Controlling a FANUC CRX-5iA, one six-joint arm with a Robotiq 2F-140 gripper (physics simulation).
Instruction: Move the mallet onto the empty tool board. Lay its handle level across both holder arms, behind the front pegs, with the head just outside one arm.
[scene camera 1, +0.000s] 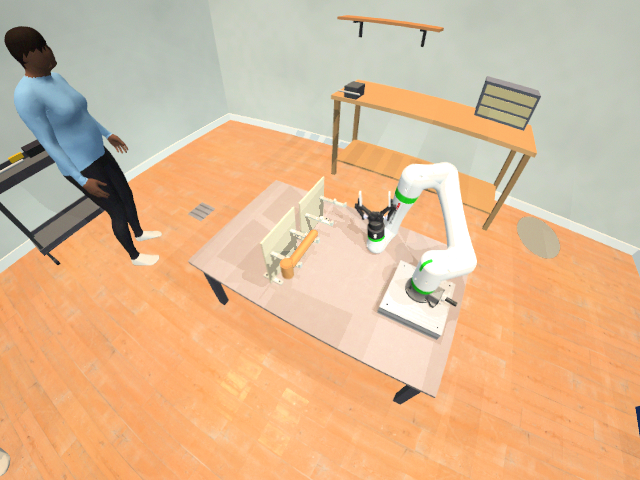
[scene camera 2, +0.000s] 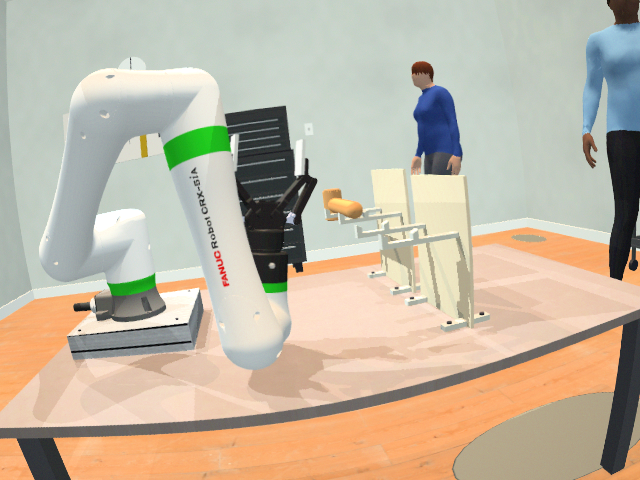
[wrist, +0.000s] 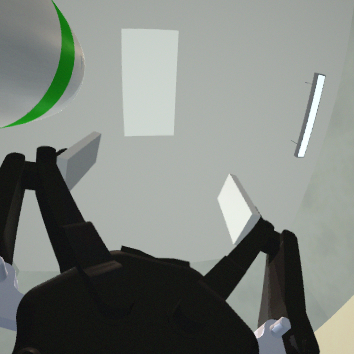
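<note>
The orange mallet lies across the holder arms of one upright cream tool board. Its head is at the end away from the other board. The empty tool board stands beside it, with two pale holder arms sticking out toward the robot's side. My gripper is open and empty, fingers pointing up, well apart from the mallet and both boards. Neither the mallet nor the boards' arms can be made out in the wrist view.
Both boards stand on the table. The robot's base plate is at the opposite end. A workbench, a cart and a person stand beyond the table. Another person is in the background.
</note>
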